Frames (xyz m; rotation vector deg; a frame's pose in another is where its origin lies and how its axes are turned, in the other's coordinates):
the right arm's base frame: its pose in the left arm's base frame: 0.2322 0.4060 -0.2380 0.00 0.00 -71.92
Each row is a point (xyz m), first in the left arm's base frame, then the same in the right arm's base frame.
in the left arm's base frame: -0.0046 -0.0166 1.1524
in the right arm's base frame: 0.3282 -0.3563 1.3904
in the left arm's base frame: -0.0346 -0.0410 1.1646
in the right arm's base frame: 0.3421 -0.3924 1.4026
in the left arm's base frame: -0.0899 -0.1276 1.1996
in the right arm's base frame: 0.4073 -0.4718 1.4376
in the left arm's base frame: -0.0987 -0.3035 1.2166
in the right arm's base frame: 0.5718 -0.5348 1.4546
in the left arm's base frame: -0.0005 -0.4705 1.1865
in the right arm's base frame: 0.7610 -0.4932 1.4245
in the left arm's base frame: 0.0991 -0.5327 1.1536
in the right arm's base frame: 0.8510 -0.4178 1.3916
